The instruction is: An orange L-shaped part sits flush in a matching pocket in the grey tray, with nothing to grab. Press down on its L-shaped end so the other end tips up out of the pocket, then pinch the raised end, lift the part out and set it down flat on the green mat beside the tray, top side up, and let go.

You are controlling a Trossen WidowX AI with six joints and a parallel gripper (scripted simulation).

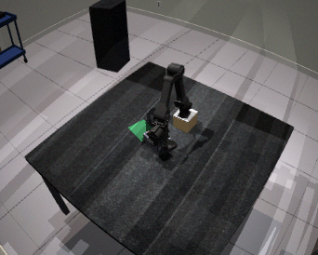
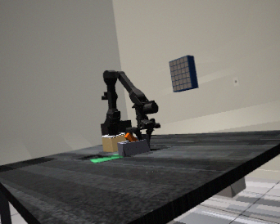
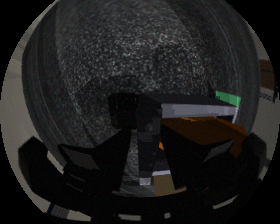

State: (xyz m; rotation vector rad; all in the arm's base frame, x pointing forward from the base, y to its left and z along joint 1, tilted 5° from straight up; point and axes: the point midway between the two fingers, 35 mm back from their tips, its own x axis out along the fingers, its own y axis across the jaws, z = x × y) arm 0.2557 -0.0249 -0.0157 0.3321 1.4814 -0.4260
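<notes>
The orange L-shaped part lies 30 mm behind my gripper tip, 40 mm to the right of it and 10 mm above it. The rest, counted from my gripper tip: green mat: 110 mm behind, 190 mm to the right, 50 mm below.
</notes>
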